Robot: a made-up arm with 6 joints.
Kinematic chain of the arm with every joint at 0, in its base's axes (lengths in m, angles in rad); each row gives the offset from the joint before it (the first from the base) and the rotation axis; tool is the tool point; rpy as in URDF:
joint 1: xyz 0 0 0.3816 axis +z
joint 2: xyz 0 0 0 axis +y
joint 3: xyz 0.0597 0 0.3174 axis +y
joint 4: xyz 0.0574 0 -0.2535 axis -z
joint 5: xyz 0 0 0 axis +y
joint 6: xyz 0.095 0 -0.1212 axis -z
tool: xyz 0 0 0 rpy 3.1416 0 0
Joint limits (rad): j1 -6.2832..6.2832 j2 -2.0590..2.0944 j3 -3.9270..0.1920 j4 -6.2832..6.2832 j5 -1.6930..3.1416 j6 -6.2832..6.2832
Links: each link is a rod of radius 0.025 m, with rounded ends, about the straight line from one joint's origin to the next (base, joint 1, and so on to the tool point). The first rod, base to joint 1, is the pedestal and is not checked.
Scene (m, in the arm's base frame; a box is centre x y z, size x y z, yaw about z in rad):
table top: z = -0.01
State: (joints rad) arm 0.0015 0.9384 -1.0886 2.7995 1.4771 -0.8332
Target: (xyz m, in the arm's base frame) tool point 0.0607 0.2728 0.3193
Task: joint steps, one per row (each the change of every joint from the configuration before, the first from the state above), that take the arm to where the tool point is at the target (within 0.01 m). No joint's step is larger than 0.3 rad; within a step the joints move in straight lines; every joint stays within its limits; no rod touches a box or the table.
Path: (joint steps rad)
1: 0.2334 -0.1431 0.2202 -0.1520 0.0788 0.0000
2: 0.2333 -0.1432 0.2203 -0.1520 0.0788 0.0000
3: 0.2334 -0.1431 0.2202 -0.1521 0.0788 0.0000
4: 0.2333 -0.1432 0.2202 -0.1520 0.0788 0.0000

